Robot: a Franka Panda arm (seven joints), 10 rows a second.
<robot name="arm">
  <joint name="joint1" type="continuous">
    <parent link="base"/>
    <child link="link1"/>
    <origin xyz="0 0 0.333" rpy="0 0 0"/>
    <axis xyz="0 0 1"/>
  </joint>
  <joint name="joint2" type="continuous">
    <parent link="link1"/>
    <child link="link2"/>
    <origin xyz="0 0 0" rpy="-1.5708 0 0"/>
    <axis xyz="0 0 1"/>
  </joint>
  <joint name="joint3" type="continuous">
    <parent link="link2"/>
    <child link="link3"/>
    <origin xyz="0 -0.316 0" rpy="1.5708 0 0"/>
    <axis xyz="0 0 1"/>
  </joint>
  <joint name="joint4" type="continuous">
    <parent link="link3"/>
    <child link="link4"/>
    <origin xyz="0.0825 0 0" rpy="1.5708 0 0"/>
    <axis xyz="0 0 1"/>
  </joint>
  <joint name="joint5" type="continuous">
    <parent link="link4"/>
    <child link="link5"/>
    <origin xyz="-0.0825 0.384 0" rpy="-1.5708 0 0"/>
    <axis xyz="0 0 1"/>
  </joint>
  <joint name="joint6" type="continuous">
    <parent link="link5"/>
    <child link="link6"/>
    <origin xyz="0 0 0" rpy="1.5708 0 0"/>
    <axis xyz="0 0 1"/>
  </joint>
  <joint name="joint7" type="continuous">
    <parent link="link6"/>
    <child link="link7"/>
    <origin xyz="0.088 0 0" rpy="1.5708 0 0"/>
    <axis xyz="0 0 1"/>
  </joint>
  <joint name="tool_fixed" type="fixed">
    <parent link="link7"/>
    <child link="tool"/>
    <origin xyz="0 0 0.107" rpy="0 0 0"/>
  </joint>
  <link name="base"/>
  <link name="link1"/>
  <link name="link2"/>
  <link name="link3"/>
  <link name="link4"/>
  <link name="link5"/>
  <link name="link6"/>
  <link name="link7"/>
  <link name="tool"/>
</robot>
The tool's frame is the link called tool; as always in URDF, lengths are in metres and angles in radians. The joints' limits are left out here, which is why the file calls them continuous.
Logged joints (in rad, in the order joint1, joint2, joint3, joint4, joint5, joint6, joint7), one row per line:
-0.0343, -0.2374, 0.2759, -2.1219, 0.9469, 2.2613, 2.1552
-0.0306, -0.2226, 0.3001, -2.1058, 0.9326, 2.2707, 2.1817
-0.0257, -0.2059, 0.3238, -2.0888, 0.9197, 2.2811, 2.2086
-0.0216, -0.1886, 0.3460, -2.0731, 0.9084, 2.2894, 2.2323
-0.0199, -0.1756, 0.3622, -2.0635, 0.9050, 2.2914, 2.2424
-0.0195, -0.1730, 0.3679, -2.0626, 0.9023, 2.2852, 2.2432
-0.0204, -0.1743, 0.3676, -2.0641, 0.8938, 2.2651, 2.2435
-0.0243, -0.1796, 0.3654, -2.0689, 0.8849, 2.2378, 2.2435
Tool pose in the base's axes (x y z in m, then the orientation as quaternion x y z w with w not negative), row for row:
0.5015, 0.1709, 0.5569, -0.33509, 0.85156, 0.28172, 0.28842
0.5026, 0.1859, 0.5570, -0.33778, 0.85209, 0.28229, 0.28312
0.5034, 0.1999, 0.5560, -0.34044, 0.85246, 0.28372, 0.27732
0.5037, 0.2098, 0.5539, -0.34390, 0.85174, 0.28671, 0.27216
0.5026, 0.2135, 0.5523, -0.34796, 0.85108, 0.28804, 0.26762
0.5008, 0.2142, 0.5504, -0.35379, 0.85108, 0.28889, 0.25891
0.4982, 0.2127, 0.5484, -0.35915, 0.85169, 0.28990, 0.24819
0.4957, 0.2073, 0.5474, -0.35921, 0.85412, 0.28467, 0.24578
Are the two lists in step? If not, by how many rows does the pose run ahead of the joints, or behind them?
The pose runs 1 row ahead of the joints: the pose in row i belongs to the joints in row i + 1.
